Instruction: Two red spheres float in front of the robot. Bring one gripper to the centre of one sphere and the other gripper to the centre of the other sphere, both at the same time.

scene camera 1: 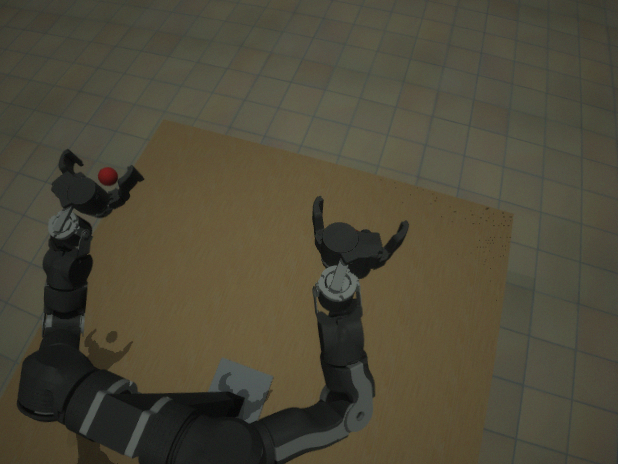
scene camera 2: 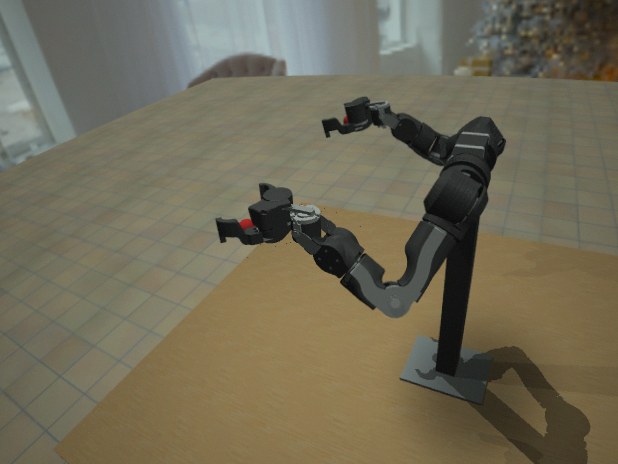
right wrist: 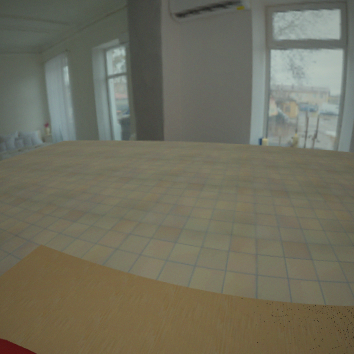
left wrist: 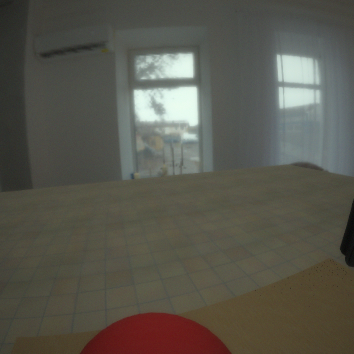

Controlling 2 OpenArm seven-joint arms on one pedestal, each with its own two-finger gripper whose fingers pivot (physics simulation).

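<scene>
One red sphere point(scene camera 1: 107, 176) point(scene camera 2: 246, 224) point(left wrist: 156, 336) floats between the spread fingers of my open left gripper point(scene camera 1: 104, 166) point(scene camera 2: 242, 210), close to the palm and nearer one finger in scene camera 1; it sits low in the left wrist view. The other red sphere point(scene camera 2: 346, 120) shows as a small part beside the palm of my open right gripper point(scene camera 1: 361, 212) point(scene camera 2: 338, 116) in scene camera 2, partly covered. That sphere point(right wrist: 11, 347) is cut off at the lower left corner in the right wrist view. It does not show in scene camera 1, where the right palm may hide it.
A wood-coloured board point(scene camera 1: 225, 240) point(scene camera 2: 250, 375) lies far below the arms on a tiled floor point(scene camera 1: 375, 100) point(scene camera 2: 125, 200). The pedestal point(scene camera 2: 456, 300) stands on a grey base plate point(scene camera 1: 255, 377) point(scene camera 2: 420, 357). The two forearms stand well apart.
</scene>
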